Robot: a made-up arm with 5 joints.
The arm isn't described. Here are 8 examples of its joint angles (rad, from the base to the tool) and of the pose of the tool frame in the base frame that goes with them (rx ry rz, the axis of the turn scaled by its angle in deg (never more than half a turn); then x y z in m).
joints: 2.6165 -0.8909 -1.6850 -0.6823 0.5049
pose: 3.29 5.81 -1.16 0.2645 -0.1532 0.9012
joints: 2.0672 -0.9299 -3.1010 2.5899 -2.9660
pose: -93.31 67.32 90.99 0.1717 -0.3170 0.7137
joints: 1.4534 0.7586 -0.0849 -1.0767 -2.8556
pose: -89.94 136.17 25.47 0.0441 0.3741 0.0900
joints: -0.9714 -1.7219 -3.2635 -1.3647 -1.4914
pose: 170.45 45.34 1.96 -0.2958 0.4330 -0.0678
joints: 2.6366 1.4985 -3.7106 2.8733 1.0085
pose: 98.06 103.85 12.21 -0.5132 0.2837 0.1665
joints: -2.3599 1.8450 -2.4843 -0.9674 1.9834
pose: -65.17 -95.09 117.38 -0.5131 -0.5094 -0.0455
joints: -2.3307 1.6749 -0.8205 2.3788 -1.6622
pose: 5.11 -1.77 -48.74 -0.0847 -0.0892 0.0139
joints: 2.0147 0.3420 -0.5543 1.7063 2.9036
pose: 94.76 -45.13 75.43 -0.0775 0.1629 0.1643
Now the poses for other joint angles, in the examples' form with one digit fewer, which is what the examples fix.
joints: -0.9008 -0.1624 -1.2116 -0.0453 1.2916
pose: -57.8 112.6 -106.6 0.282 -0.356 0.702
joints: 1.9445 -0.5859 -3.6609 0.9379 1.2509
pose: 9.0 3.3 3.1 0.208 -0.531 0.765
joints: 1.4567 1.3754 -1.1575 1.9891 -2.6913
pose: 29.9 -54.3 100.1 0.025 0.216 -0.086
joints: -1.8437 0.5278 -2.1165 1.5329 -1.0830
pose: 164.2 -65.6 0.5 -0.179 -0.638 0.423
